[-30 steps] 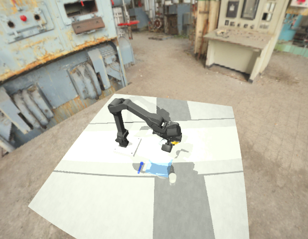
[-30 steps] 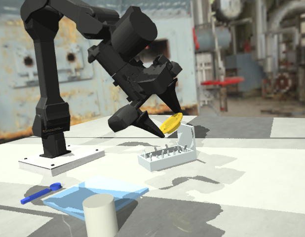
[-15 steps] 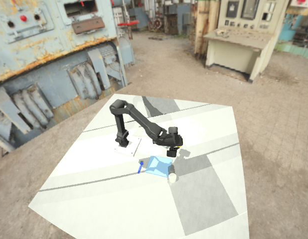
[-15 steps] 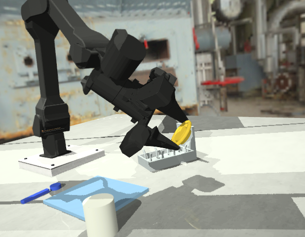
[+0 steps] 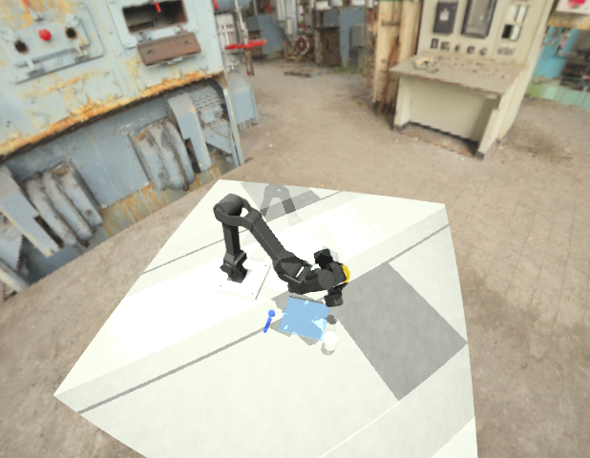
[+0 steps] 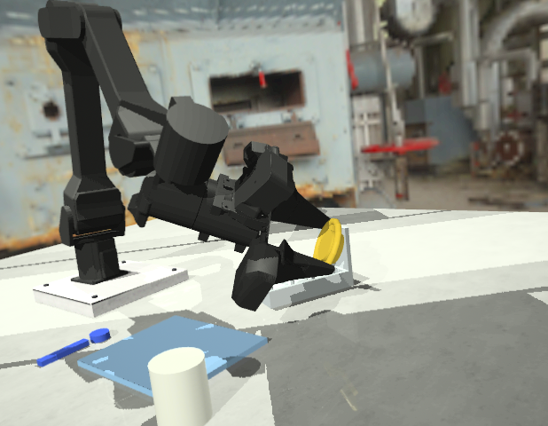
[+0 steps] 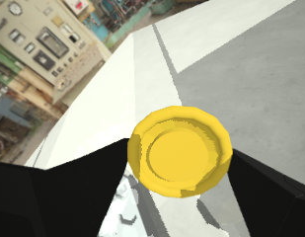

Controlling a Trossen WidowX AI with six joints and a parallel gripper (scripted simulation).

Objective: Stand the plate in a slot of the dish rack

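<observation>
Right now the grey dish rack is 100 mm behind my gripper tip, 60 mm to the left of it and 60 mm below it. The rest, counted from my gripper tip: blue spoon: 230 mm behind, 180 mm to the right, 80 mm below; then yellow plate: right at my gripper tip; then cylinder cup: 230 mm to the right, 60 mm below, 10 mm behind.
</observation>
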